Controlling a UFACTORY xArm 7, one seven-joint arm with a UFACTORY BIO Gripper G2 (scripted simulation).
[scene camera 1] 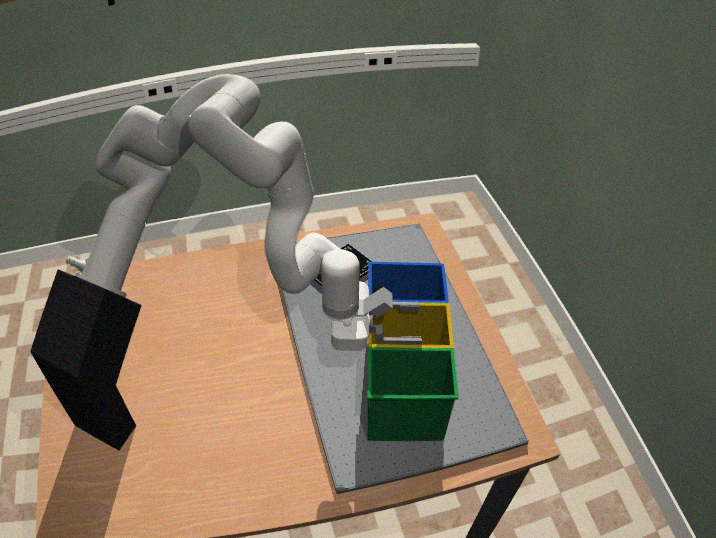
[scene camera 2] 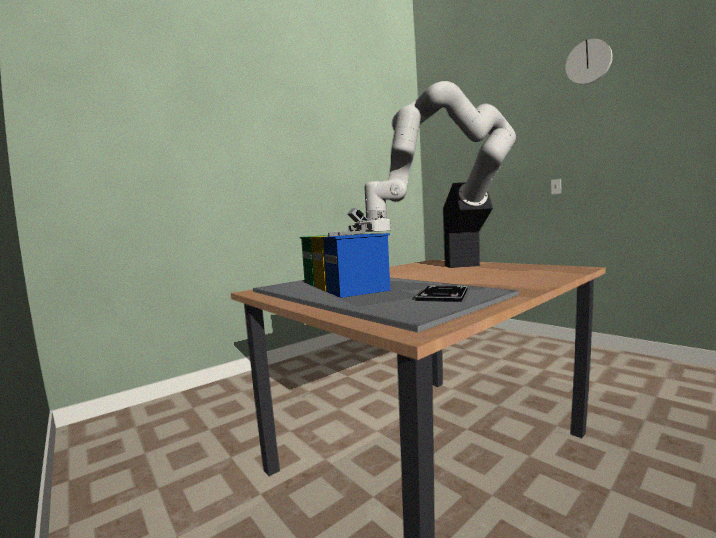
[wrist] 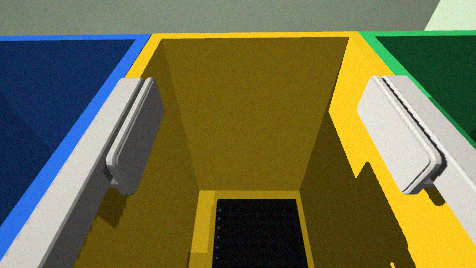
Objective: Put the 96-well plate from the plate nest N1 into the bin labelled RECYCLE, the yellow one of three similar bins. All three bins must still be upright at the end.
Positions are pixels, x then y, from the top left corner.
Labels:
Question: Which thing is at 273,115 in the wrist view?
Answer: A yellow bin.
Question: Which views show the blue bin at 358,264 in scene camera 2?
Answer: Scene camera 1, scene camera 2 and the wrist view: all of them.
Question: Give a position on a blue bin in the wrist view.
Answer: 56,76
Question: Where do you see a blue bin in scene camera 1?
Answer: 408,282

